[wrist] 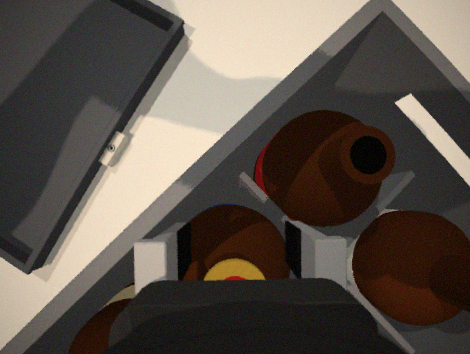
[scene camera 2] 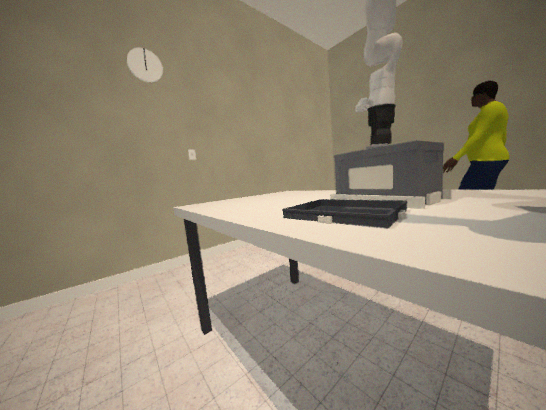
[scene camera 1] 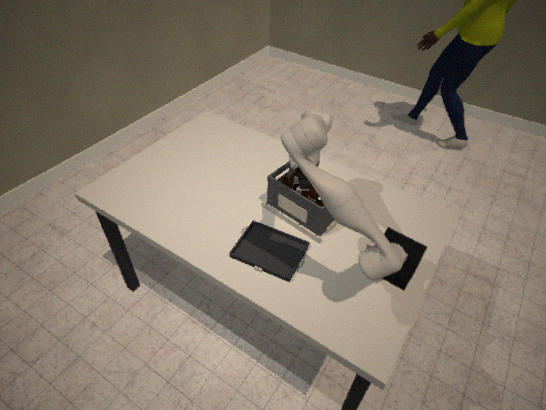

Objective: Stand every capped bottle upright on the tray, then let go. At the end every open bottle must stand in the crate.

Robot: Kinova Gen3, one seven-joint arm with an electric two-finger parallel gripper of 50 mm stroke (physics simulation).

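Places are measured from the arm's base along level axes (x ahead, y left, z up), in metres.
Pixels of known places: gripper, between the fingertips: (wrist: 238, 242) (scene camera 2: 371, 165).
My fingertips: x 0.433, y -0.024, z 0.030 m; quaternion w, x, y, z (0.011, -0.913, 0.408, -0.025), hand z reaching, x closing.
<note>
Behind a point stands the place of what it marks.
The dark grey crate (scene camera 1: 310, 220) @[y 0.026, x 0.328, z -0.011 m] (scene camera 2: 410, 170) @[y 0.028, x 0.301, z 0.006 m] (wrist: 150, 220) @[y 0.013, x 0.420, z 0.082 m] holds several brown bottles in compartments. In the wrist view, a capped bottle (wrist: 225, 230) @[y -0.015, x 0.433, z 0.029 m] with a yellow and red cap stands at lower centre. My gripper (wrist: 238, 242) @[y -0.024, x 0.433, z 0.030 m] is open, with one finger on each side of this bottle, not gripping it; its body hides part of the cap. An open bottle (wrist: 325, 165) @[y -0.030, x 0.491, z 0.047 m] with a red label edge and a dark mouth stands above right. The top of a brown bottle (wrist: 410, 265) @[y -0.107, x 0.486, z 0.030 m] at the right is cut off. The black tray (scene camera 1: 267, 250) @[y 0.200, x 0.406, z -0.088 m] (scene camera 2: 345, 212) @[y 0.281, x 0.335, z -0.068 m] (wrist: 55, 75) @[y 0.186, x 0.429, z -0.088 m] holds no bottle in the scene views.
The crate walls and divider strips (wrist: 395, 190) @[y -0.084, x 0.522, z 0.001 m] stand close around the fingers. Pale blocks and strips (scene camera 1: 290, 220) (scene camera 2: 380, 201) edge the crate's base. The arm (scene camera 1: 345, 200) @[y 0.247, x 0.127, z 0.385 m] reaches over the table from a black base plate (scene camera 1: 416, 252) @[y -0.032, x -0.066, z 0.038 m]. A person (scene camera 1: 480, 30) (scene camera 2: 490, 130) stands beyond the table.
</note>
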